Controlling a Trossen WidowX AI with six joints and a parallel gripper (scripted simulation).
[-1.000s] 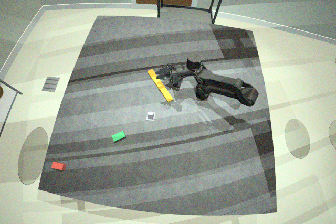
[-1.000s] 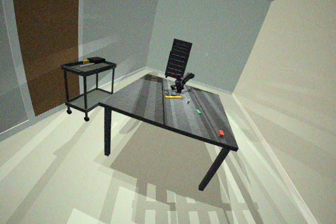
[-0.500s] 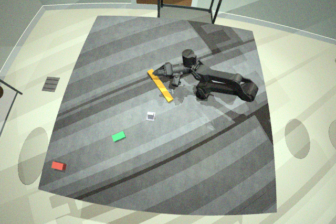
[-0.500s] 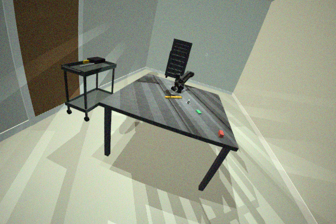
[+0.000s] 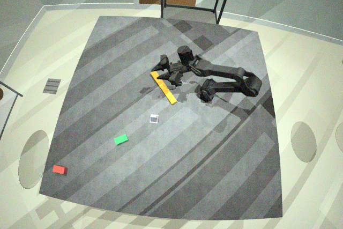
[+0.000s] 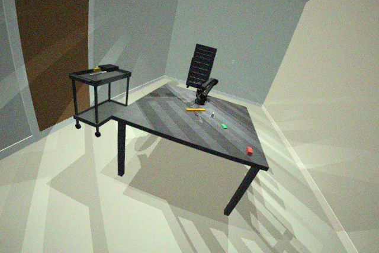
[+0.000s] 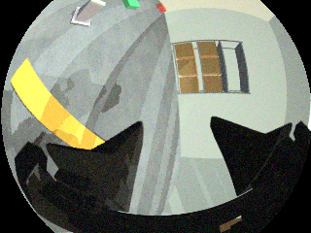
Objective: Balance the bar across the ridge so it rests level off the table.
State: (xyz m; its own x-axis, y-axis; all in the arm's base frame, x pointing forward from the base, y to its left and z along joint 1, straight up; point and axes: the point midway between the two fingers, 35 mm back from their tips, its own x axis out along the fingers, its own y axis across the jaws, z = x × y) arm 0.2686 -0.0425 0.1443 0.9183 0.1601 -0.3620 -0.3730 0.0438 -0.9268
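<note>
The bar lies 50 mm behind my gripper tip and 120 mm below it. From my gripper tip the other things lie so: red block: 440 mm ahead, 540 mm to the left, 120 mm below; green block: 140 mm ahead, 330 mm to the left, 120 mm below.
</note>
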